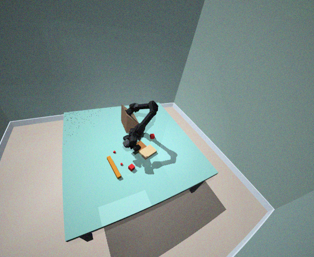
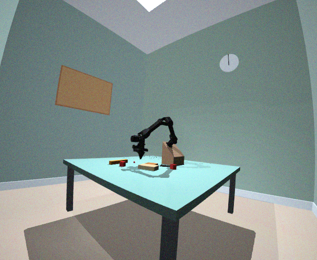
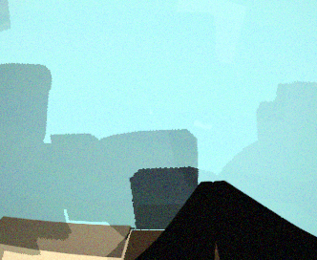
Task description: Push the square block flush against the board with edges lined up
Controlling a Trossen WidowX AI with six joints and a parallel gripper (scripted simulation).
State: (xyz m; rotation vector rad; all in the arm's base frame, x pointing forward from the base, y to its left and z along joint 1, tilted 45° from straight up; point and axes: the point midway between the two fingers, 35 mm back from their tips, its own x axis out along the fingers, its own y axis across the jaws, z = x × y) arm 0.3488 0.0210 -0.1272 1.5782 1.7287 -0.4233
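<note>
Right now the brown square block is 4 cm behind my gripper tip, 10 cm to the left of it and 4 cm below it. Round my gripper tip: flat tan block 5 cm ahead, 15 cm to the left, 4 cm below; long orange board 10 cm ahead, 19 cm to the right, 4 cm below.
</note>
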